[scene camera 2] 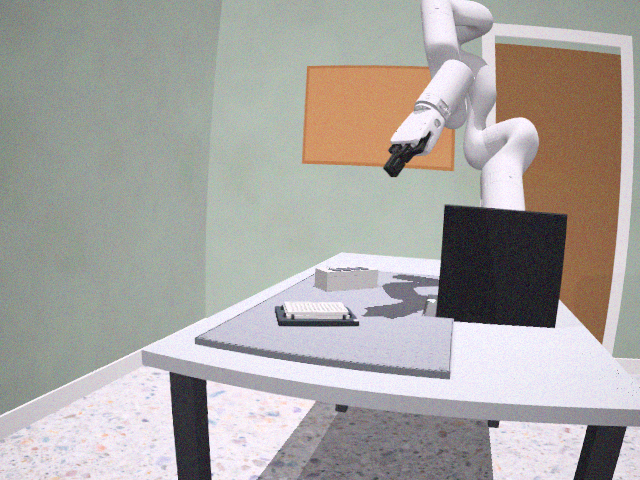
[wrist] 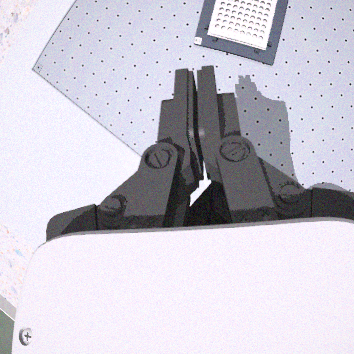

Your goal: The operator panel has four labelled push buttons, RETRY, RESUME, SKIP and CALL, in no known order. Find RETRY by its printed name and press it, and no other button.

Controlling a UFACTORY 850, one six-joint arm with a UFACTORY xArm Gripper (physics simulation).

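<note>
No button or printed name can be read in either view. An upright black board (scene camera 2: 502, 266) stands at the right of the table; its other face is hidden, and I cannot tell if it belongs to the operator panel. A pale box (scene camera 2: 347, 280) with grey shapes on top sits towards the back; I cannot tell what these shapes are. My gripper (scene camera 2: 393, 170) (wrist: 199, 92) is shut with nothing between its fingers. It hangs high above the table, tilted, left of the black board in the scene view.
A white plate with rows of wells (scene camera 2: 315, 310) (wrist: 242, 22) sits on a dark base (scene camera 2: 317, 323) (wrist: 232, 52), on the grey perforated mat (scene camera 2: 330, 347) (wrist: 115, 65). A small pale object (scene camera 2: 430, 305) stands partly hidden at the black board's left edge. The white table (scene camera 2: 516, 361) (wrist: 60, 150) extends around the mat.
</note>
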